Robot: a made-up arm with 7 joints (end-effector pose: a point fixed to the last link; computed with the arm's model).
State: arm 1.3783 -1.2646 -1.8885 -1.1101 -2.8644 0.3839 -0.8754
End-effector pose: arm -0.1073 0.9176 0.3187 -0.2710 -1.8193 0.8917
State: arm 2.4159 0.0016 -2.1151 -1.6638 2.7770 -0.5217 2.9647
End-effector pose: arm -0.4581 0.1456 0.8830 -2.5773 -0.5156 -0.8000
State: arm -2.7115 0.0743 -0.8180 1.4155 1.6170 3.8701 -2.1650
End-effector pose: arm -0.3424 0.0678 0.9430 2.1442 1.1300 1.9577
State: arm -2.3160 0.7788 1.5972 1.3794 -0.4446 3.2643 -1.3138
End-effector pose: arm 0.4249 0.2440 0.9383 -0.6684 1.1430 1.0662
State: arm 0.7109 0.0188 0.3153 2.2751 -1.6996 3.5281 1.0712
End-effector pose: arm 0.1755 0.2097 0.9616 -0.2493 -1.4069 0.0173
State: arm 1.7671 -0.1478 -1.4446 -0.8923 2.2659 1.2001 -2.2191
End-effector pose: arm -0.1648 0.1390 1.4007 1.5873 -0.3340 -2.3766
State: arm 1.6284 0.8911 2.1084 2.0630 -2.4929 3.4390 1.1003
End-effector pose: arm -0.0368 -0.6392 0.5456 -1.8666 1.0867 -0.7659
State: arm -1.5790 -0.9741 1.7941 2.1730 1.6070 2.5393 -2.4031
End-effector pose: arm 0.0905 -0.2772 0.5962 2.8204 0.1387 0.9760
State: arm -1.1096 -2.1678 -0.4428 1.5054 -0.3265 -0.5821 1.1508
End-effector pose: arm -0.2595 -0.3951 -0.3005 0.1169 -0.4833 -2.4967
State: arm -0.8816 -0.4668 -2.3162 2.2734 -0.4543 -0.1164 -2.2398
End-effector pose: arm -0.4320 -0.0901 0.8105 -1.9274 1.1029 -0.1833
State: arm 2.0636 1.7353 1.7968 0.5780 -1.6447 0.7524 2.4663
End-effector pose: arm 0.4549 -0.9532 0.0151 0.9032 -0.5153 0.7395
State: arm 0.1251 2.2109 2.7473 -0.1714 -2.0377 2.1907 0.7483
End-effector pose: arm -0.6603 -0.4513 -0.1357 2.0933 -1.2374 -0.1742
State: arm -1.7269 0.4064 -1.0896 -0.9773 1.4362 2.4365 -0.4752
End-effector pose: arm 0.0787 0.4408 1.1111 -0.6885 1.7290 1.2481
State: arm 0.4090 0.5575 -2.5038 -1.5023 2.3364 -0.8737 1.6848
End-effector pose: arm 0.1138 0.0099 1.1846 1.9338 -1.5353 1.1069
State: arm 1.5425 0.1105 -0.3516 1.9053 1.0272 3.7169 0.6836
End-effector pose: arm 0.1237 0.1761 0.8084 0.0540 1.1498 -1.5491
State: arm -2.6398 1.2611 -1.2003 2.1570 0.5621 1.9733 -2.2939
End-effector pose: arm 0.1550 0.6268 0.5501 -0.1689 -1.5950 -1.0994
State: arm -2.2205 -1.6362 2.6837 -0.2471 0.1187 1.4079 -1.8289
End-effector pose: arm -0.6745 -0.6905 0.0958 -0.0951 -1.9006 1.3201
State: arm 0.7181 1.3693 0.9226 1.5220 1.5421 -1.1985 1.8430
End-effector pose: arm -0.6116 -0.0030 0.5998 2.5052 0.6524 0.1820
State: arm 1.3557 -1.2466 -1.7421 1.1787 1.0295 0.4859 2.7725
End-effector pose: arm 0.7514 0.5015 0.7652 -0.6109 2.3049 -0.4998
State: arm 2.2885 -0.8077 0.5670 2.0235 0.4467 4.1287 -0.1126
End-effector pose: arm -0.2614 0.2673 0.4950 -0.6560 -0.1668 -0.8856
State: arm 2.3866 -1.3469 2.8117 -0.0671 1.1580 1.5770 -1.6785
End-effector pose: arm -0.7395 0.6402 0.6186 -1.5368 -0.0573 1.2408
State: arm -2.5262 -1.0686 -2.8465 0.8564 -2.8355 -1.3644 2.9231
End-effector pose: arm -0.8366 -0.2331 1.0089 2.2657 1.6848 0.0497
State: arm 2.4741 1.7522 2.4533 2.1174 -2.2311 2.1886 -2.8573
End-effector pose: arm 0.3563 -0.1628 -0.0886 0.9705 -2.2381 -1.1887
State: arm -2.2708 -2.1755 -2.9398 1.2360 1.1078 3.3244 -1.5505
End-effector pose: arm -0.5280 -0.3707 0.2984 0.3644 1.9874 -0.9961
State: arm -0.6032 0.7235 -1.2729 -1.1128 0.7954 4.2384 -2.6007
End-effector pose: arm -0.4210 0.3906 1.0613 2.0075 1.1119 -0.7034
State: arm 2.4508 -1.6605 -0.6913 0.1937 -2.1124 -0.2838 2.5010
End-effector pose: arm -0.8702 0.7335 0.2691 -0.3329 0.0801 -1.5271
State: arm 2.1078 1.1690 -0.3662 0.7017 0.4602 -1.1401 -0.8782
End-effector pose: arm 0.5049 -0.3779 1.0985 0.0577 -2.2853 -0.7896
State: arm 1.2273 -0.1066 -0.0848 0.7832 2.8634 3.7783 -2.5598
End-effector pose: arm -0.0098 0.2892 1.1821 2.9545 0.5839 0.3071
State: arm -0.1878 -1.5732 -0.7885 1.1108 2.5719 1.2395 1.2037
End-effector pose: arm 0.5578 -0.4992 -0.0403 0.5414 2.2500 -0.5067
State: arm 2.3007 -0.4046 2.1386 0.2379 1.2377 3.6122 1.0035
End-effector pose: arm -0.1336 0.0898 1.1973 2.0781 -1.9372 -1.1797
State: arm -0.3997 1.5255 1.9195 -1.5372 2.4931 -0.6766 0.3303
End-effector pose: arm -0.7772 -0.3425 0.3567 -1.4147 1.8894 -0.4545
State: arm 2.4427 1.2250 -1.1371 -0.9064 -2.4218 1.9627 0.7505
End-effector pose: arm 0.3955 -0.6422 0.8057 0.9644 -1.2231 1.8212
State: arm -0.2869 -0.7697 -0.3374 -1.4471 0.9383 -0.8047 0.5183
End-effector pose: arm 0.3223 0.0419 1.2431 2.4992 0.3552 1.6333
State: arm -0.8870 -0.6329 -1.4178 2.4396 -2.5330 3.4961 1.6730
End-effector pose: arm 0.0192 -0.5652 0.6780 -1.5314 1.3549 -0.4743
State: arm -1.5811 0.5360 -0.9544 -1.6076 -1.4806 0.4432 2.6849
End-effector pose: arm 0.3785 0.3866 0.6495 -0.6069 2.5520 1.6213
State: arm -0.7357 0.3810 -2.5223 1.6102 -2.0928 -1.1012 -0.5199
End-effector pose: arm -0.7321 0.1561 0.9825 0.4383 1.1664 1.3888
